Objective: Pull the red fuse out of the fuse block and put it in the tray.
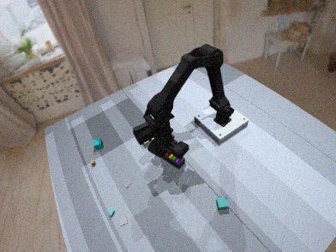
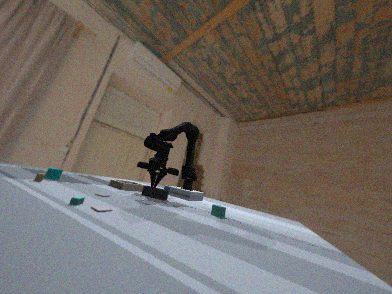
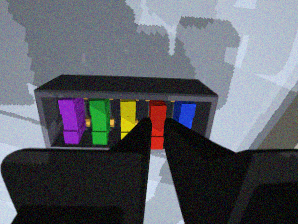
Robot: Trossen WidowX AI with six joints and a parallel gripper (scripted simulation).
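The yellow fuse lies 2 cm to the left of my gripper tip and 1 cm below it. The rest, counted from my gripper tip: tray: 3 cm behind, 16 cm to the right, 4 cm below; then red fuse: 1 cm below; then blue fuse: 2 cm to the right, 1 cm below.
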